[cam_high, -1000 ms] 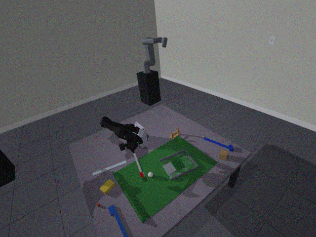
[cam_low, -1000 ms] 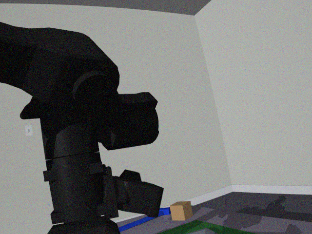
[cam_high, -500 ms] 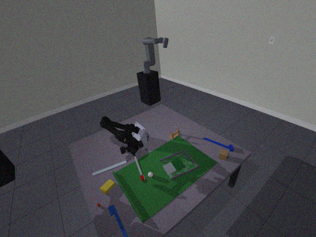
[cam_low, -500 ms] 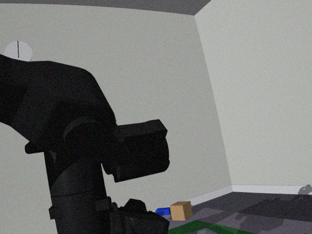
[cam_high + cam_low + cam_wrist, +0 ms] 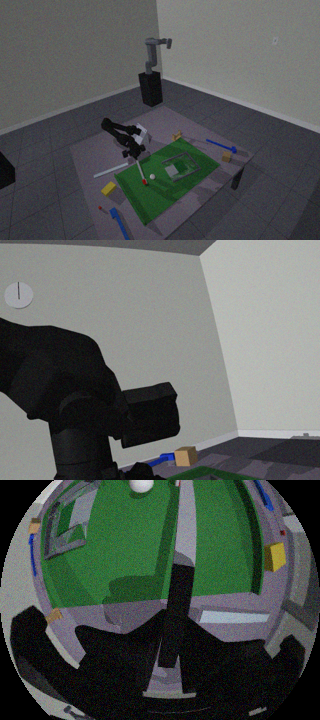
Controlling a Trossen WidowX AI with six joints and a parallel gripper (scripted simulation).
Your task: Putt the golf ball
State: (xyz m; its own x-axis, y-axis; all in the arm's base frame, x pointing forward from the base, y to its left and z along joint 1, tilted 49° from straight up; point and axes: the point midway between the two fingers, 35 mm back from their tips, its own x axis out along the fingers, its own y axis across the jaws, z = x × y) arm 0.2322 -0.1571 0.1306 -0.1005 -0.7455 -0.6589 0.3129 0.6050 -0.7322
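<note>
My gripper tip is 110 mm short of the red putter, 30 mm to the left of it and 10 mm above it. The rest, counted from my gripper tip: white golf ball (220 mm ahead, 50 mm below); green mat (240 mm ahead, 130 mm to the left, 70 mm below); white bar (110 mm behind, 200 mm to the right, 70 mm below).
</note>
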